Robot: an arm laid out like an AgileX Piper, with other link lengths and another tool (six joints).
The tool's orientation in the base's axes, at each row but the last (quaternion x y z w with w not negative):
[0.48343 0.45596 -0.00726 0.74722]
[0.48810 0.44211 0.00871 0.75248]
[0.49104 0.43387 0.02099 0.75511]
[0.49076 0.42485 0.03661 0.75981]
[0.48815 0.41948 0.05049 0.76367]
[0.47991 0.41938 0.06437 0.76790]
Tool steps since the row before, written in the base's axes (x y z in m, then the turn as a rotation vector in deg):
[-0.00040 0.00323 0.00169 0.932 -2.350 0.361]
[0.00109 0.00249 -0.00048 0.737 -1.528 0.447]
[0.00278 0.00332 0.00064 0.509 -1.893 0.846]
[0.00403 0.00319 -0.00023 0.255 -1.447 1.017]
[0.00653 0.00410 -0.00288 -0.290 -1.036 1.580]
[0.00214 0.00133 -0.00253 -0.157 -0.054 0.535]
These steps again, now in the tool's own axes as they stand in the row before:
[-0.00001 0.00275 -0.00243 -0.715 -0.572 2.384]
[0.00209 0.00140 -0.00114 -0.524 -0.159 1.667]
[0.00284 0.00330 -0.00043 -1.087 -0.135 1.833]
[0.00421 0.00292 0.00043 -1.142 0.136 1.368]
[0.00790 0.00203 0.00113 -1.625 0.612 0.799]
[0.00351 -0.00065 0.00013 -0.439 0.347 0.026]

